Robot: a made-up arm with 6 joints. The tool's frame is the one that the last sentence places.
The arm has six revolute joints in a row. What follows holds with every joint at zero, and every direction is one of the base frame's. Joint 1 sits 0.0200 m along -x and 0.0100 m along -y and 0.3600 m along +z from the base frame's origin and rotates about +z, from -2.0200 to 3.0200 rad. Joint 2 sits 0.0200 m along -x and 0.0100 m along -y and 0.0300 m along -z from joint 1 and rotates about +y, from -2.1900 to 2.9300 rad. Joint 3 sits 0.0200 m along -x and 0.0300 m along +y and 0.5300 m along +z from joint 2 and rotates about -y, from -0.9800 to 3.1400 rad. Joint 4 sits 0.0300 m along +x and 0.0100 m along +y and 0.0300 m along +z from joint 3 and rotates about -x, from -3.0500 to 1.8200 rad. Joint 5 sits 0.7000 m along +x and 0.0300 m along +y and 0.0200 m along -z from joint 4 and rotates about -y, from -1.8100 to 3.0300 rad. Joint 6 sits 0.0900 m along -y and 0.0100 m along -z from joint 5 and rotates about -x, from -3.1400 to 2.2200 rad. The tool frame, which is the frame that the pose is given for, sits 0.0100 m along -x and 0.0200 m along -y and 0.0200 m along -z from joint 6; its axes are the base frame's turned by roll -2.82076, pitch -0.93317 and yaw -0.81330 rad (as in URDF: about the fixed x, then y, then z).
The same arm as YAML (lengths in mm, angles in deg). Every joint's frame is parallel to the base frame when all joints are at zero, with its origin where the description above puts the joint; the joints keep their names.
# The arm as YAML. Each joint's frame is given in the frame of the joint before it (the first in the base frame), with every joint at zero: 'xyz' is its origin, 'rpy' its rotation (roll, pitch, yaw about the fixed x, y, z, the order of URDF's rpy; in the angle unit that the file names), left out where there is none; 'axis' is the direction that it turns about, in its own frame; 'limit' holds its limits. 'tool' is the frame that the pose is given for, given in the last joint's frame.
units:
  length: mm
  angle: deg
joints:
  - name: joint 1
    type: revolute
    origin:
      xyz: [-20.0, -10.0, 360.0]
    axis: [0.0, 0.0, 1.0]
    limit:
      lower: -115.74
      upper: 173.03
  - name: joint 2
    type: revolute
    origin:
      xyz: [-20.0, -10.0, -30.0]
    axis: [0.0, 1.0, 0.0]
    limit:
      lower: -125.48
      upper: 167.88
  - name: joint 3
    type: revolute
    origin:
      xyz: [-20.0, 30.0, 530.0]
    axis: [0.0, -1.0, 0.0]
    limit:
      lower: -56.15
      upper: 179.91
  - name: joint 4
    type: revolute
    origin:
      xyz: [30.0, 10.0, 30.0]
    axis: [-1.0, 0.0, 0.0]
    limit:
      lower: -174.75
      upper: 104.28
  - name: joint 5
    type: revolute
    origin:
      xyz: [700.0, 30.0, -20.0]
    axis: [0.0, -1.0, 0.0]
    limit:
      lower: -103.71
      upper: 173.61
  - name: joint 6
    type: revolute
    origin:
      xyz: [0.0, -90.0, -10.0]
    axis: [-1.0, 0.0, 0.0]
    limit:
      lower: -179.91
      upper: 127.2
tool:
  origin:
    xyz: [-10.0, -20.0, -20.0]
    rpy: [-161.62, -53.47, -46.6]

